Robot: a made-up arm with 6 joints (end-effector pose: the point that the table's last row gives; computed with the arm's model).
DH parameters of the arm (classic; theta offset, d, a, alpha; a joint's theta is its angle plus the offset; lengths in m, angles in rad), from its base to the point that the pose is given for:
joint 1: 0 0.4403 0 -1.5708
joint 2: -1.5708 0 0.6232 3.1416
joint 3: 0 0 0 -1.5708
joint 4: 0 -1.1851 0 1.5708
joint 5: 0 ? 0 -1.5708
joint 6: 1.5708 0 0 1.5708
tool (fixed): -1.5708 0 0 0
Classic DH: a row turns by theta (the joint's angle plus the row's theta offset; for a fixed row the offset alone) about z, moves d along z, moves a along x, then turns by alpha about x.
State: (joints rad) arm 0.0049 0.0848 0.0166 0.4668 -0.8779 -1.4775
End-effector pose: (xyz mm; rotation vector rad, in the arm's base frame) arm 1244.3 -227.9 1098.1 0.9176 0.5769 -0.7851
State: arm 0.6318 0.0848 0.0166 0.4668 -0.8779 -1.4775
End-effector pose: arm 1141.4 545.4 1098.1 0.6766 0.8097 -0.2191
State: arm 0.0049 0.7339 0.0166 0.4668 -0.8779 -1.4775
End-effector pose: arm 1389.1 -227.2 212.9 0.6472 1.1387 -1.0888
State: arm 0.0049 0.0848 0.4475 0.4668 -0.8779 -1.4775
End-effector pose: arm 1120.1 -228.5 1592.0 1.0511 0.1998 -0.5621
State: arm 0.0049 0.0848 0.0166 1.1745 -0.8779 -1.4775
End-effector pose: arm 1252.1 -95.0 1221.6 0.2535 0.2776 -0.8604
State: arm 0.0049 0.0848 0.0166 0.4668 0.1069 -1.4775
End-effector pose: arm 1244.3 -227.9 1098.1 1.0121 0.0019 0.0622
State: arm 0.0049 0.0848 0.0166 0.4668 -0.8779 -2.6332
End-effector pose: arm 1244.3 -227.9 1098.1 1.9626 0.0631 -1.1277
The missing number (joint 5, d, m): 0.262
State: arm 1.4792 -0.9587 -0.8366 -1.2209 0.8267 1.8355
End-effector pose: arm 153.1 685.1 698.4 -0.2848 -0.4552 0.5707
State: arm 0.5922 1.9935 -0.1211 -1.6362 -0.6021 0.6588
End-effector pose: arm -232.4 -135.7 -694.2 0.5237 2.2905 -0.4018
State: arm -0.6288 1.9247 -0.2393 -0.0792 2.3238 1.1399
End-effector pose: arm -230.5 -155.3 -746.7 -1.1882 0.2710 -0.6978
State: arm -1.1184 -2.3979 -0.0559 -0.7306 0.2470 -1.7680
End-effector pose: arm -666.2 924.3 953.3 0.2126 -1.0790 1.8023
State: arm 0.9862 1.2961 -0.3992 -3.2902 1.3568 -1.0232
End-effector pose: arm 55.0 552.6 -571.4 0.6236 -1.1434 -2.0904
